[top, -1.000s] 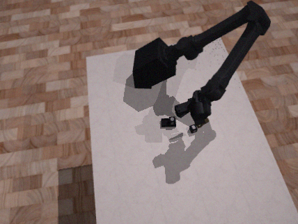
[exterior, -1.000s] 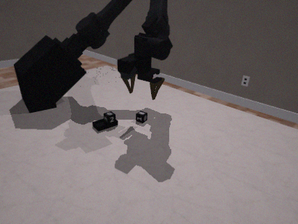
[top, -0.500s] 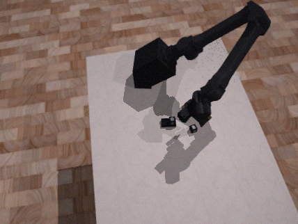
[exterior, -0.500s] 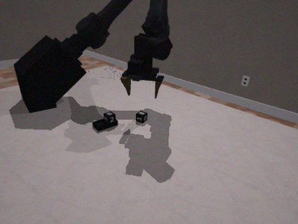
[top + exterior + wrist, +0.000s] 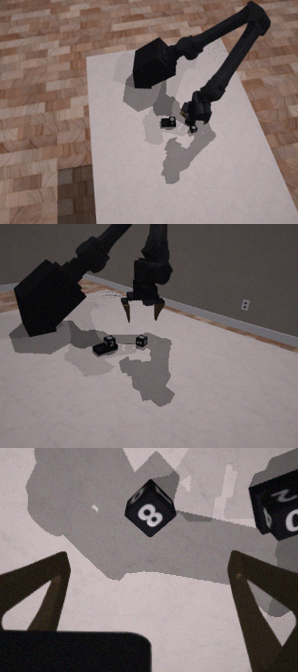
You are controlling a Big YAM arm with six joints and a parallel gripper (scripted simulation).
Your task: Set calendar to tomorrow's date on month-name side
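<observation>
My hand is 9 cm above the black digit cube. Also, from my hand: black tray 12 cm to the right, 10 cm below, 7 cm behind.
</observation>
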